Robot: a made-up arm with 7 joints.
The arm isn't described. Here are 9 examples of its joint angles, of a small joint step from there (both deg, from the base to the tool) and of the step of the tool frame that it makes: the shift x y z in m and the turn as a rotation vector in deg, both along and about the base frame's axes.
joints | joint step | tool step
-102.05 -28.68 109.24 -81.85 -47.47 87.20 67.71 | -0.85 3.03 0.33 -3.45 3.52 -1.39 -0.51 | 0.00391 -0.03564 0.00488 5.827 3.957 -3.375
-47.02 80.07 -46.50 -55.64 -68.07 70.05 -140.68 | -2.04 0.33 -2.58 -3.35 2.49 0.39 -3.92 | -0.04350 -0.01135 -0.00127 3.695 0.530 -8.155
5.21 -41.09 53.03 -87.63 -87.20 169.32 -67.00 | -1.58 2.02 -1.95 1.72 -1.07 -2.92 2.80 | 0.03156 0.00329 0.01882 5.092 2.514 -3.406
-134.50 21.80 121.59 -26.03 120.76 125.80 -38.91 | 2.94 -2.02 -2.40 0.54 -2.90 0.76 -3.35 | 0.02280 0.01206 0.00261 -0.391 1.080 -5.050
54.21 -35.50 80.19 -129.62 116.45 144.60 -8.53 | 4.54 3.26 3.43 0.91 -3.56 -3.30 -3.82 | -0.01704 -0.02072 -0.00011 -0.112 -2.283 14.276
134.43 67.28 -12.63 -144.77 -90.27 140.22 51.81 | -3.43 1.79 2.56 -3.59 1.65 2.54 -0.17 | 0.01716 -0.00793 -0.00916 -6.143 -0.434 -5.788
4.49 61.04 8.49 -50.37 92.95 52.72 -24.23 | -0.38 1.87 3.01 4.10 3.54 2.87 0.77 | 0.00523 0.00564 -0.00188 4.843 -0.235 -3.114
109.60 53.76 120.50 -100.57 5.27 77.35 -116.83 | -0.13 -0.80 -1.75 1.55 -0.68 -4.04 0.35 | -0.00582 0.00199 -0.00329 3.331 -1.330 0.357
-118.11 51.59 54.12 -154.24 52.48 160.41 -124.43 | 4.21 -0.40 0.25 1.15 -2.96 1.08 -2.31 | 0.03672 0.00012 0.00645 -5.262 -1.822 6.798
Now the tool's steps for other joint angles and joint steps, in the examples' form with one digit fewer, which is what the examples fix.
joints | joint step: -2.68 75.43 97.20 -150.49 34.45 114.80 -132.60 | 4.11 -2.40 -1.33 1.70 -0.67 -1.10 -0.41
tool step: -0.0244 0.0253 0.0067 0.10 -1.91 3.16
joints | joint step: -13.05 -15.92 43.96 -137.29 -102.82 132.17 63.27 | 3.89 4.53 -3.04 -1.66 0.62 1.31 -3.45
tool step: 0.0207 -0.0099 -0.0136 -1.56 7.82 1.84
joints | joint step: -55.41 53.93 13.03 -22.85 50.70 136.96 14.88 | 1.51 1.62 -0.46 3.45 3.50 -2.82 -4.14
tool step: 0.0129 0.0050 -0.0085 -2.67 -1.58 4.46
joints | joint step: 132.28 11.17 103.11 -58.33 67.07 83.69 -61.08 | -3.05 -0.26 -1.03 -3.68 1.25 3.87 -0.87
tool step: -0.0214 0.0098 -0.0127 0.05 -3.32 -5.81
